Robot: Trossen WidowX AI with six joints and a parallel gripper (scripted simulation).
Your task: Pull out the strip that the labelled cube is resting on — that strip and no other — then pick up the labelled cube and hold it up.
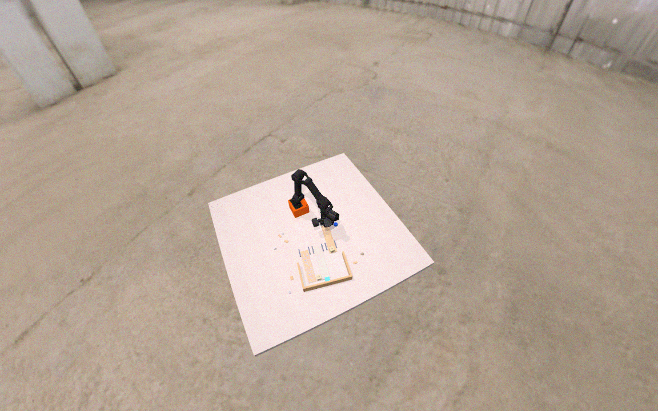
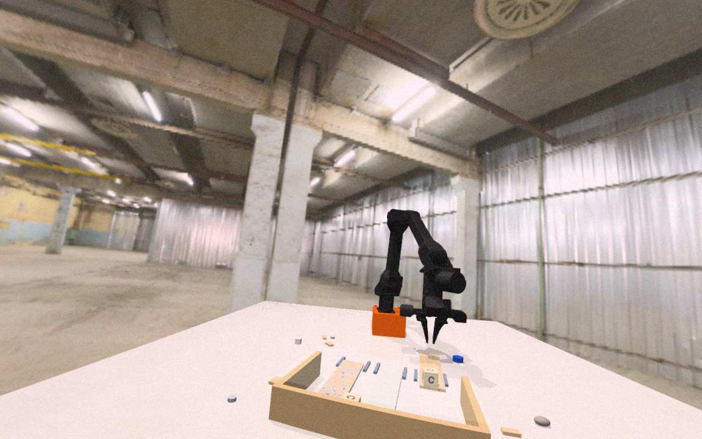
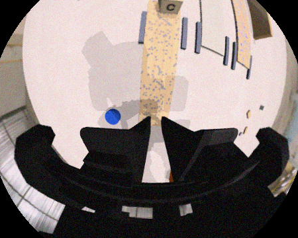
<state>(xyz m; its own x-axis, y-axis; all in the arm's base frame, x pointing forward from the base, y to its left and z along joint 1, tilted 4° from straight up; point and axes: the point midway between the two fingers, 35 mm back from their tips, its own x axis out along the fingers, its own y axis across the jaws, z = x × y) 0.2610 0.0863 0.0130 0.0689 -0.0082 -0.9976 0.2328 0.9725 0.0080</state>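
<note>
Right now my gripper tip is 80 mm short of the strip, 40 mm above it and 30 mm to the left of it. Round my gripper tip: grey pebble (320 mm ahead, 90 mm to the left, 40 mm below); blue disc (80 mm to the left, 40 mm below).
</note>
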